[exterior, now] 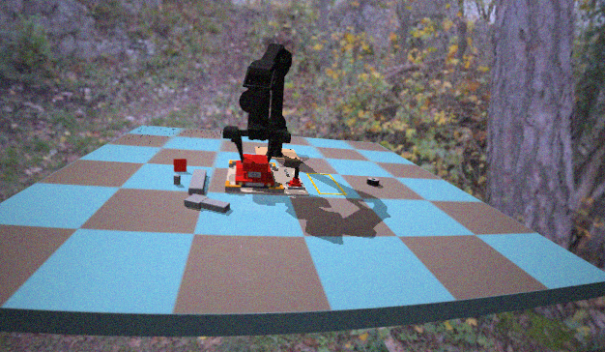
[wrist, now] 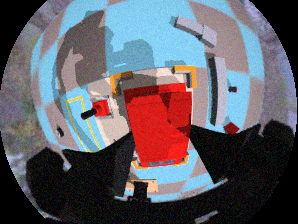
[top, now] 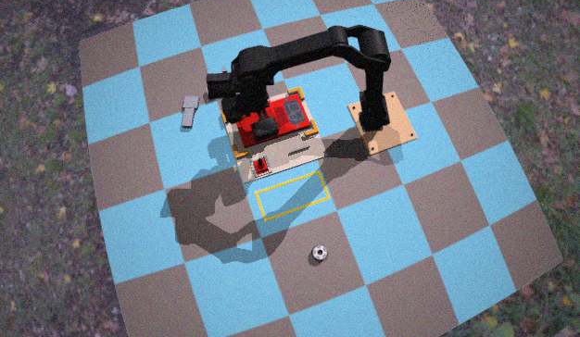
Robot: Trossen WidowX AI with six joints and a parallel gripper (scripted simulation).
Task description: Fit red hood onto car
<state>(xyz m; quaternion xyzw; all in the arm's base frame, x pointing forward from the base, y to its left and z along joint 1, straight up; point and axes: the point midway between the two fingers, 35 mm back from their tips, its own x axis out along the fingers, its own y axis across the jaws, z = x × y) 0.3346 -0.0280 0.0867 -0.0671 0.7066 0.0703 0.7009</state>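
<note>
Right now my gripper tip is 1 cm below the red hood. Round my gripper tip: beige jig: 5 cm below, 3 cm behind, 2 cm to the left; then grey engine block: 3 cm below, 1 cm to the left.
</note>
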